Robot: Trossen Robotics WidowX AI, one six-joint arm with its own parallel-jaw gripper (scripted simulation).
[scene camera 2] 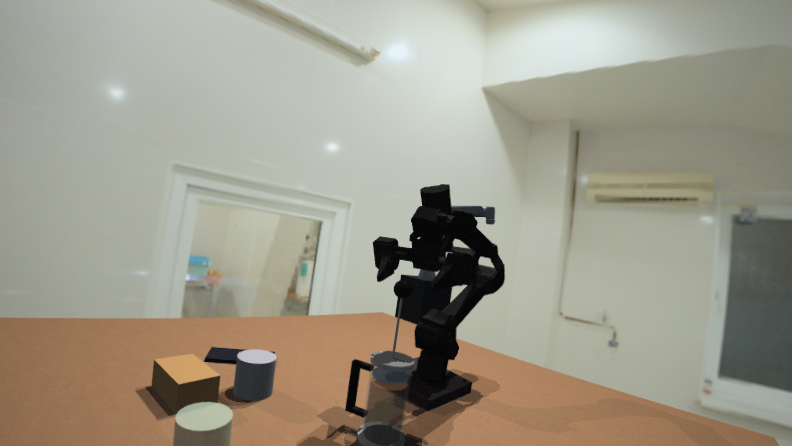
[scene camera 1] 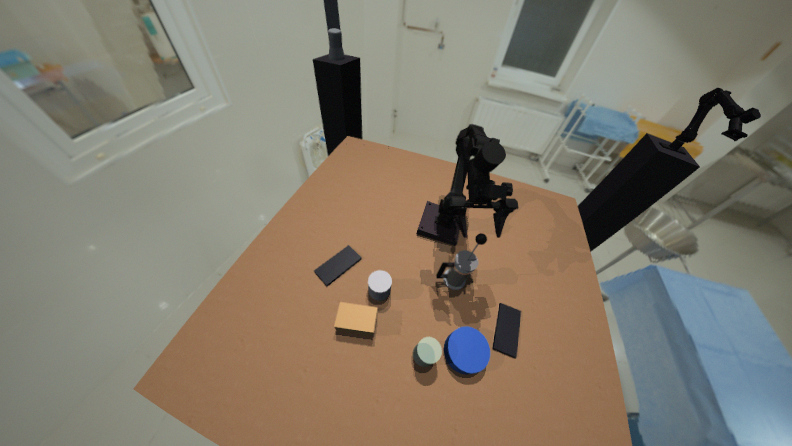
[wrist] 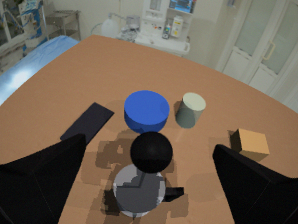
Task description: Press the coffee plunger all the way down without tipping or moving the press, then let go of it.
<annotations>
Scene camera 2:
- my gripper
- orange box
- grey cylinder
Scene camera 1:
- my gripper
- glass coffee press
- orange box
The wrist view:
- my gripper
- glass coffee press
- orange box
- pale green cylinder
</annotations>
